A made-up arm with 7 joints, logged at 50 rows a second.
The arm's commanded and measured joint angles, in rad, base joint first. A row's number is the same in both.
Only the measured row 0 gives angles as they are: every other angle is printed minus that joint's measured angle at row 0.
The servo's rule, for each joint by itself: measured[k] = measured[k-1] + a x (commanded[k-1-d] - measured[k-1]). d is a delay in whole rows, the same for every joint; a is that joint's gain. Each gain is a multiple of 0.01, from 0.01 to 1. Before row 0 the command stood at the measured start. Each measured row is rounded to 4 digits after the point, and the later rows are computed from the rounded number. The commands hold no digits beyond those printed.
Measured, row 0:
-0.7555, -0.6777, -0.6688, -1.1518, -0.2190, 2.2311, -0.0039
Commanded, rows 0 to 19:
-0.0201, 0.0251, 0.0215, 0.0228, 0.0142, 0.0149, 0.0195
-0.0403, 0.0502, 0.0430, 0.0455, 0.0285, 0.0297, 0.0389
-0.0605, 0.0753, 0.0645, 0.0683, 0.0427, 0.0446, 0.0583
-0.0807, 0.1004, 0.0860, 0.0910, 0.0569, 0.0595, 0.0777
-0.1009, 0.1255, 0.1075, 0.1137, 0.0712, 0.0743, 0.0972
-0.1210, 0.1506, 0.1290, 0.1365, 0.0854, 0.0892, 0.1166
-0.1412, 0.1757, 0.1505, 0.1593, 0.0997, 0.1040, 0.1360
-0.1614, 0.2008, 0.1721, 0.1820, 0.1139, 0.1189, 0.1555
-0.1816, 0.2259, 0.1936, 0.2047, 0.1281, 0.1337, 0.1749
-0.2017, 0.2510, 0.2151, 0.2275, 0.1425, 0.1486, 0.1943
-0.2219, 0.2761, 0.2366, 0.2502, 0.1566, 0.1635, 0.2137
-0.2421, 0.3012, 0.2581, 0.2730, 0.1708, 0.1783, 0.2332
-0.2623, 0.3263, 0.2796, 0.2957, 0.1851, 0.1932, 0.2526
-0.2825, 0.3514, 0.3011, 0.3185, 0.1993, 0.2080, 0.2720
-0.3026, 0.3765, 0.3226, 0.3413, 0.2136, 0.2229, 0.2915
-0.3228, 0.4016, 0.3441, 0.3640, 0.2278, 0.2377, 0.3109
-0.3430, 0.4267, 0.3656, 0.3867, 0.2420, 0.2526, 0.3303
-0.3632, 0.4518, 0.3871, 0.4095, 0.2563, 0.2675, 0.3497
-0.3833, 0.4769, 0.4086, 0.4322, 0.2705, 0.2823, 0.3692
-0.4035, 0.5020, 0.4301, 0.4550, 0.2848, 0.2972, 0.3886
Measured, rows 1 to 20:
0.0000, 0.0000, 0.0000, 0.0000, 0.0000, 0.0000, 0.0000
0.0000, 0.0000, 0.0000, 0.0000, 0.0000, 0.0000, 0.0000
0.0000, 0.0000, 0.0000, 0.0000, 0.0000, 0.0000, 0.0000
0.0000, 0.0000, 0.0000, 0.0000, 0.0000, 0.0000, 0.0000
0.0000, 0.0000, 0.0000, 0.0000, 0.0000, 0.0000, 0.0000
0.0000, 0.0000, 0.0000, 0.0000, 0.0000, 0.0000, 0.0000
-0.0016, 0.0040, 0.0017, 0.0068, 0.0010, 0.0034, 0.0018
-0.0047, 0.0114, 0.0050, 0.0184, 0.0029, 0.0094, 0.0051
-0.0092, 0.0216, 0.0098, 0.0334, 0.0057, 0.0175, 0.0099
-0.0149, 0.0342, 0.0159, 0.0507, 0.0093, 0.0272, 0.0160
-0.0218, 0.0488, 0.0232, 0.0696, 0.0136, 0.0380, 0.0233
-0.0297, 0.0651, 0.0317, 0.0897, 0.0186, 0.0498, 0.0317
-0.0386, 0.0828, 0.0412, 0.1106, 0.0243, 0.0623, 0.0411
-0.0484, 0.1017, 0.0517, 0.1320, 0.0306, 0.0753, 0.0514
-0.0591, 0.1216, 0.0631, 0.1538, 0.0374, 0.0887, 0.0625
-0.0705, 0.1423, 0.0753, 0.1759, 0.0448, 0.1025, 0.0744
-0.0826, 0.1637, 0.0882, 0.1982, 0.0526, 0.1165, 0.0869
-0.0954, 0.1857, 0.1018, 0.2206, 0.0609, 0.1307, 0.1001
-0.1088, 0.2082, 0.1160, 0.2431, 0.0696, 0.1451, 0.1138
-0.1227, 0.2311, 0.1308, 0.2657, 0.0787, 0.1596, 0.1280
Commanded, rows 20 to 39:
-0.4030, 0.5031, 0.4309, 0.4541, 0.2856, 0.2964, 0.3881
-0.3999, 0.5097, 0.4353, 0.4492, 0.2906, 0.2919, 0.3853
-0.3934, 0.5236, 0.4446, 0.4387, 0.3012, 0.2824, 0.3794
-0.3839, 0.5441, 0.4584, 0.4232, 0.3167, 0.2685, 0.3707
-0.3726, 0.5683, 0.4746, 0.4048, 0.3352, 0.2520, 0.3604
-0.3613, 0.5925, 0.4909, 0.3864, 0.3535, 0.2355, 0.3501
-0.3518, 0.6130, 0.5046, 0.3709, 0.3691, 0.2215, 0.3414
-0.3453, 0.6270, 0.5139, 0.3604, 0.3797, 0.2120, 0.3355
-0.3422, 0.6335, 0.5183, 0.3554, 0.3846, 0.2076, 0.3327
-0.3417, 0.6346, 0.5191, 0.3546, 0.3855, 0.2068, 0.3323
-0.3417, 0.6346, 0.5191, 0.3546, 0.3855, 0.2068, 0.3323
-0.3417, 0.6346, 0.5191, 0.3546, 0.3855, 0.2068, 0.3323
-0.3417, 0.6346, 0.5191, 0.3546, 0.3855, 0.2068, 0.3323
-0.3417, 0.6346, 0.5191, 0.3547, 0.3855, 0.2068, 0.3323
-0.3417, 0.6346, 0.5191, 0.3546, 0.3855, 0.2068, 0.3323
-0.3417, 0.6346, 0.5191, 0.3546, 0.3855, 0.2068, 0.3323
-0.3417, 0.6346, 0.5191, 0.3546, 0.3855, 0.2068, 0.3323
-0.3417, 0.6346, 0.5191, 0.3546, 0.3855, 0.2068, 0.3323
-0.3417, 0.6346, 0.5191, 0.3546, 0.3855, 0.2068, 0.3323
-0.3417, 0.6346, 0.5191, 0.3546, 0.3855, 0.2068, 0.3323
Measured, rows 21 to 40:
-0.1371, 0.2544, 0.1461, 0.2884, 0.0881, 0.1742, 0.1427
-0.1520, 0.2780, 0.1619, 0.3111, 0.0979, 0.1888, 0.1578
-0.1673, 0.3018, 0.1782, 0.3338, 0.1080, 0.2035, 0.1733
-0.1830, 0.3258, 0.1949, 0.3565, 0.1184, 0.2182, 0.1892
-0.1990, 0.3500, 0.2120, 0.3792, 0.1290, 0.2329, 0.2054
-0.2154, 0.3743, 0.2294, 0.4019, 0.1399, 0.2477, 0.2219
-0.2304, 0.3949, 0.2455, 0.4176, 0.1501, 0.2589, 0.2369
-0.2440, 0.4133, 0.2607, 0.4271, 0.1599, 0.2665, 0.2503
-0.2560, 0.4309, 0.2754, 0.4306, 0.1698, 0.2702, 0.2619
-0.2662, 0.4490, 0.2900, 0.4284, 0.1801, 0.2698, 0.2717
-0.2747, 0.4681, 0.3048, 0.4213, 0.1910, 0.2657, 0.2797
-0.2816, 0.4880, 0.3197, 0.4108, 0.2024, 0.2588, 0.2860
-0.2872, 0.5080, 0.3345, 0.3988, 0.2141, 0.2502, 0.2910
-0.2918, 0.5270, 0.3489, 0.3873, 0.2257, 0.2414, 0.2950
-0.2958, 0.5440, 0.3625, 0.3777, 0.2368, 0.2336, 0.2984
-0.2995, 0.5585, 0.3750, 0.3708, 0.2472, 0.2274, 0.3015
-0.3029, 0.5707, 0.3865, 0.3659, 0.2569, 0.2227, 0.3043
-0.3060, 0.5809, 0.3971, 0.3625, 0.2659, 0.2190, 0.3068
-0.3089, 0.5895, 0.4069, 0.3601, 0.2743, 0.2162, 0.3091
-0.3115, 0.5967, 0.4159, 0.3585, 0.2821, 0.2140, 0.3112

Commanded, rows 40 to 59:
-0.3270, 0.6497, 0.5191, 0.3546, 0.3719, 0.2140, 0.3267
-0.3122, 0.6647, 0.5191, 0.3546, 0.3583, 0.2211, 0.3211
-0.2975, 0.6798, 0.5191, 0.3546, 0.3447, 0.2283, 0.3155
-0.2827, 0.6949, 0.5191, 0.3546, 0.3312, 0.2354, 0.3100
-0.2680, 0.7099, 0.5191, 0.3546, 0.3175, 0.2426, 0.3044
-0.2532, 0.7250, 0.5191, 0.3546, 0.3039, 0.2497, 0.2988
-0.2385, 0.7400, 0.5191, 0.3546, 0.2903, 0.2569, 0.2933
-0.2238, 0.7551, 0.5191, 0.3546, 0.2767, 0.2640, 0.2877
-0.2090, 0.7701, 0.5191, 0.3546, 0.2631, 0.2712, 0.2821
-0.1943, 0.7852, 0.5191, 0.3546, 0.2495, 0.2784, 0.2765
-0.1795, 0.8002, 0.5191, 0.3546, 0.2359, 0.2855, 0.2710
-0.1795, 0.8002, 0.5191, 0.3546, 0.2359, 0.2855, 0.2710
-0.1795, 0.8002, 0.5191, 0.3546, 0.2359, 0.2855, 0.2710
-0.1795, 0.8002, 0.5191, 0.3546, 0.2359, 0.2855, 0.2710
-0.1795, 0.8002, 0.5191, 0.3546, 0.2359, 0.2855, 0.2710
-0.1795, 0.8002, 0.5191, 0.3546, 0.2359, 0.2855, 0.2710
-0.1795, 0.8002, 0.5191, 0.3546, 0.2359, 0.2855, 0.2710
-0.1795, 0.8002, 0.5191, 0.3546, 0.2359, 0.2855, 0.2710
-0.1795, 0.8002, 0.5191, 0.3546, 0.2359, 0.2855, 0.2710
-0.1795, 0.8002, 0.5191, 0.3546, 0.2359, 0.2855, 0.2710
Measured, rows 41 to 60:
-0.3139, 0.6028, 0.4242, 0.3573, 0.2893, 0.2123, 0.3131
-0.3161, 0.6079, 0.4318, 0.3565, 0.2960, 0.2110, 0.3148
-0.3181, 0.6122, 0.4388, 0.3559, 0.3023, 0.2100, 0.3164
-0.3200, 0.6158, 0.4452, 0.3555, 0.3081, 0.2093, 0.3178
-0.3217, 0.6188, 0.4511, 0.3552, 0.3135, 0.2087, 0.3191
-0.3233, 0.6213, 0.4565, 0.3550, 0.3185, 0.2083, 0.3203
-0.3236, 0.6258, 0.4615, 0.3549, 0.3222, 0.2096, 0.3209
-0.3227, 0.6320, 0.4661, 0.3548, 0.3247, 0.2122, 0.3209
-0.3207, 0.6396, 0.4703, 0.3547, 0.3261, 0.2159, 0.3204
-0.3177, 0.6484, 0.4742, 0.3547, 0.3265, 0.2204, 0.3195
-0.3137, 0.6582, 0.4778, 0.3547, 0.3259, 0.2255, 0.3181
-0.3089, 0.6689, 0.4811, 0.3547, 0.3244, 0.2311, 0.3164
-0.3033, 0.6803, 0.4841, 0.3547, 0.3220, 0.2370, 0.3143
-0.2969, 0.6923, 0.4869, 0.3547, 0.3188, 0.2432, 0.3119
-0.2899, 0.7047, 0.4895, 0.3547, 0.3149, 0.2496, 0.3092
-0.2823, 0.7176, 0.4919, 0.3547, 0.3103, 0.2562, 0.3063
-0.2741, 0.7308, 0.4941, 0.3547, 0.3051, 0.2629, 0.3031
-0.2665, 0.7419, 0.4961, 0.3547, 0.3003, 0.2681, 0.3002
-0.2595, 0.7512, 0.4979, 0.3547, 0.2958, 0.2721, 0.2976
-0.2531, 0.7590, 0.4996, 0.3547, 0.2916, 0.2752, 0.2952

